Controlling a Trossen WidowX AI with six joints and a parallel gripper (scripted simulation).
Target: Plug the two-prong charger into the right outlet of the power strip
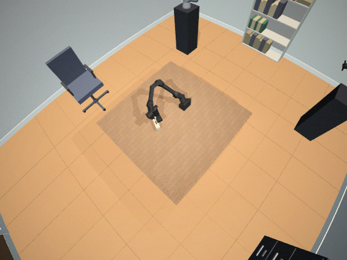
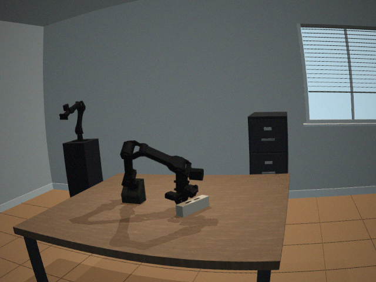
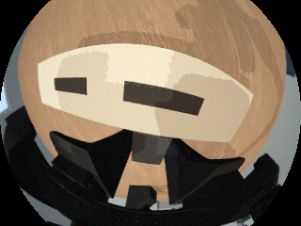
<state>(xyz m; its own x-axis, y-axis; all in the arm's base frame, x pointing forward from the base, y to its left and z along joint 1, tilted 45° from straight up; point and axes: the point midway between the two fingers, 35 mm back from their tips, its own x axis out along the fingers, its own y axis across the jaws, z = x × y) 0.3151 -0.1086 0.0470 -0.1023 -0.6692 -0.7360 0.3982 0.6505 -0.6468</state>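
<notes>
My gripper tip is 20 mm short of the dark charger, 10 mm to the left of it and 10 mm below it.
</notes>
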